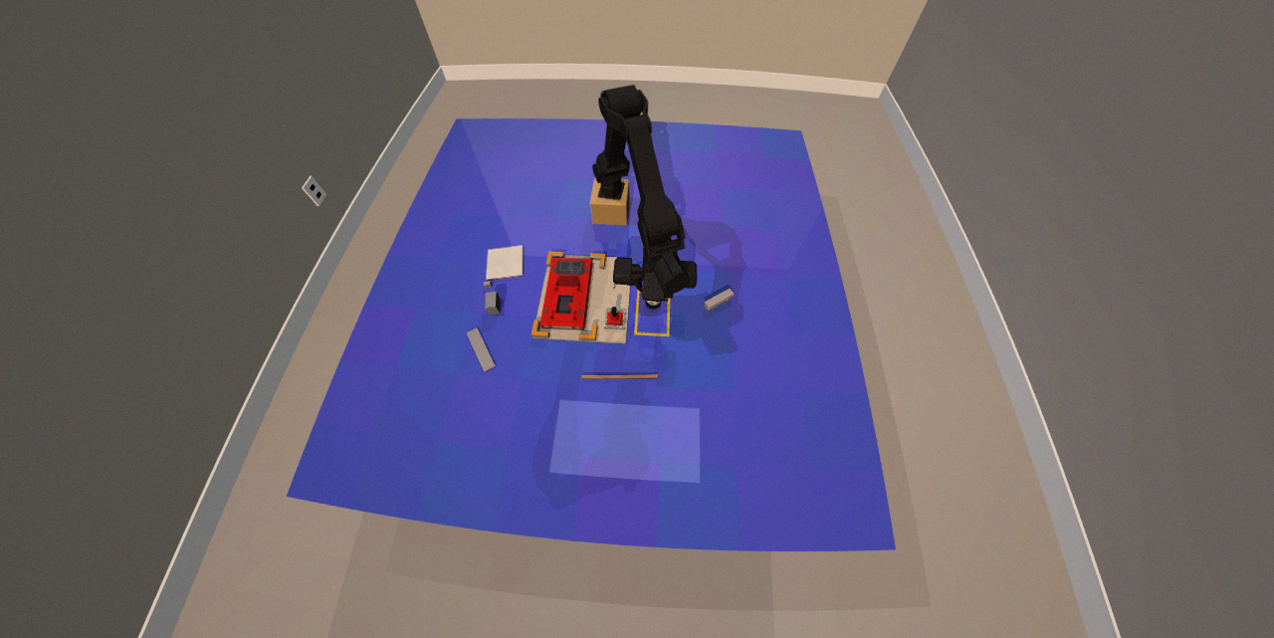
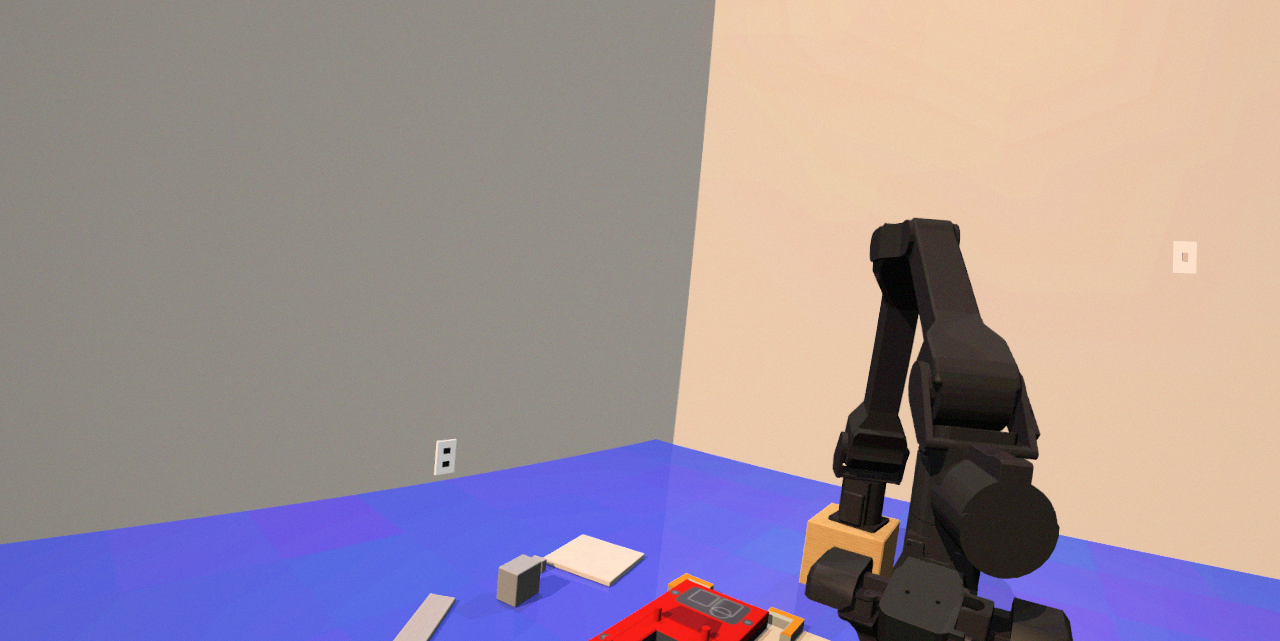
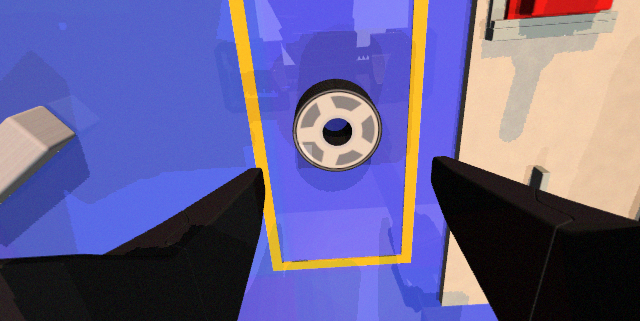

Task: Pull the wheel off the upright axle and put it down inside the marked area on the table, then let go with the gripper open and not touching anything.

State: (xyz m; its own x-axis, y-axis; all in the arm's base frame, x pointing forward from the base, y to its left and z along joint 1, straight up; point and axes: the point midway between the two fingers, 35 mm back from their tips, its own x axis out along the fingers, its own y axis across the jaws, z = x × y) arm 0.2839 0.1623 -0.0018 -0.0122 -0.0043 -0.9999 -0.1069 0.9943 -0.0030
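Now: gripper tip 4 cm above the wheel. Also, from my gripper tip: grey cube (40 cm to the right, 9 cm ahead, 3 cm below); thin orange rod (21 cm ahead, 5 cm to the right, 5 cm below); white tile (42 cm to the right, 5 cm below, 5 cm behind).
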